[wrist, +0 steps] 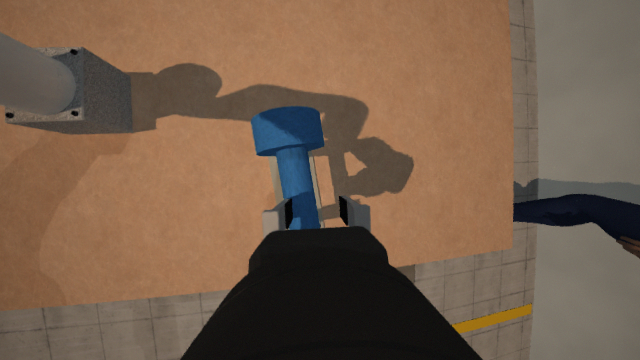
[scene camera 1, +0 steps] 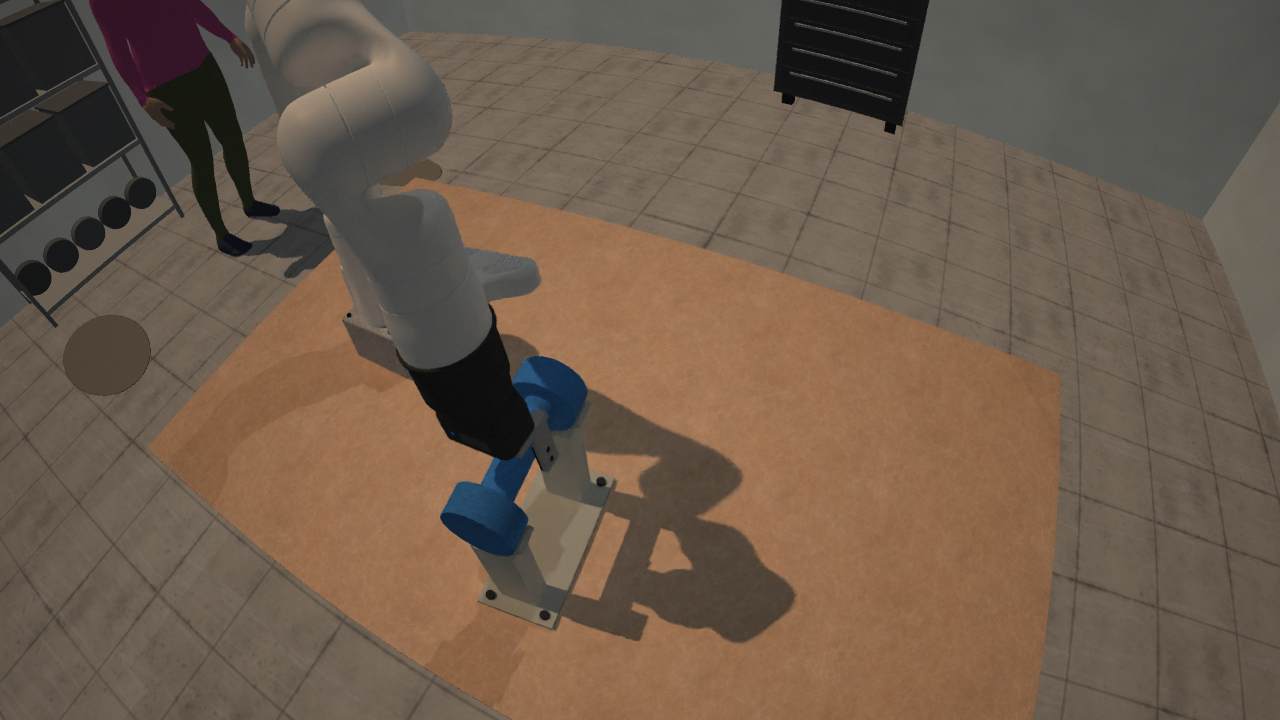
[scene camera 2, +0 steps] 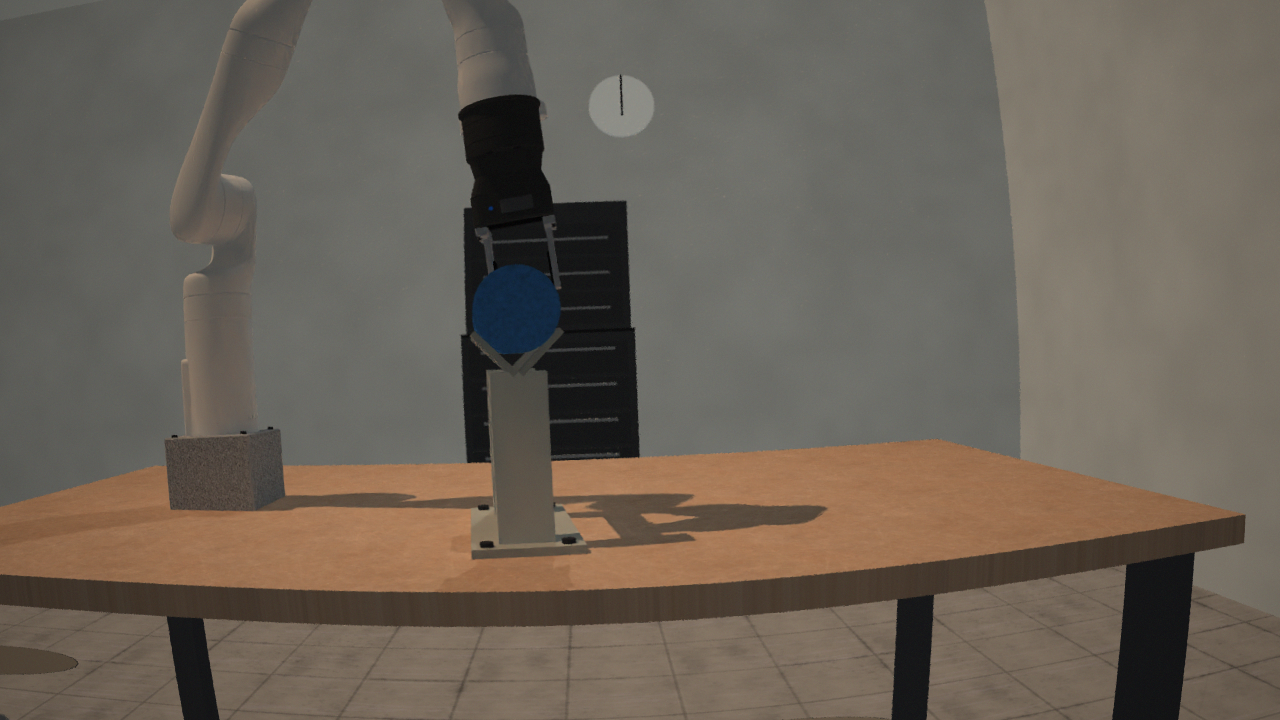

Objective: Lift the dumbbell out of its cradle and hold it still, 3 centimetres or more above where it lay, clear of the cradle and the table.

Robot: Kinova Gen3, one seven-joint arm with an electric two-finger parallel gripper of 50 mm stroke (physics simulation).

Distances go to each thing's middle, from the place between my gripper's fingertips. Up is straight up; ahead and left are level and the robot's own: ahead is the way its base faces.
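I see that the blue dumbbell [scene camera 1: 484, 515] is 2 cm below my hand, 1 cm to the left of it and 2 cm behind it. Going by their middles, the dumbbell is the nearest to my hand of the things named here. Then there is the pale cradle [scene camera 2: 525, 522], which sits 13 cm below my hand, 1 cm to the left of it and 2 cm behind it.
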